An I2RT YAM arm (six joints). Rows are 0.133 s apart.
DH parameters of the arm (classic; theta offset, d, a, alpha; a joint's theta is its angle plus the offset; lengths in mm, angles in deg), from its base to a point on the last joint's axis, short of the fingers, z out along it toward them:
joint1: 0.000 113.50 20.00 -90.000
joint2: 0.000 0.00 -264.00 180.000
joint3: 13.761 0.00 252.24 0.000
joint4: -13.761 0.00 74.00 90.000
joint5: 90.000 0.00 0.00 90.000
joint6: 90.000 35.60 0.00 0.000
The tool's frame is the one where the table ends.
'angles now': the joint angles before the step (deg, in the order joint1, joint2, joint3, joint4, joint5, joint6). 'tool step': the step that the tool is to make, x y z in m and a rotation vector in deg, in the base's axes. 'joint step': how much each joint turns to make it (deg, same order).
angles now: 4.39 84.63 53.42 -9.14 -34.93 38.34
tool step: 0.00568 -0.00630 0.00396 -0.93 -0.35 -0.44
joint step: -1.20 0.90 1.94 -1.60 0.04 -1.48
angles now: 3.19 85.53 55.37 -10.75 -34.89 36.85
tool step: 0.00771 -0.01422 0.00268 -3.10 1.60 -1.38
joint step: -2.45 1.86 3.60 -5.47 1.28 -3.59
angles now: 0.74 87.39 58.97 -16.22 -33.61 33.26
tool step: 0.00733 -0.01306 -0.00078 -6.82 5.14 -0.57
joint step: -1.87 3.27 5.64 -10.85 4.30 -6.42
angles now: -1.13 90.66 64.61 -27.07 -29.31 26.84
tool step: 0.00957 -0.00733 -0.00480 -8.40 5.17 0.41
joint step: -0.58 4.20 5.44 -8.89 6.61 -6.09
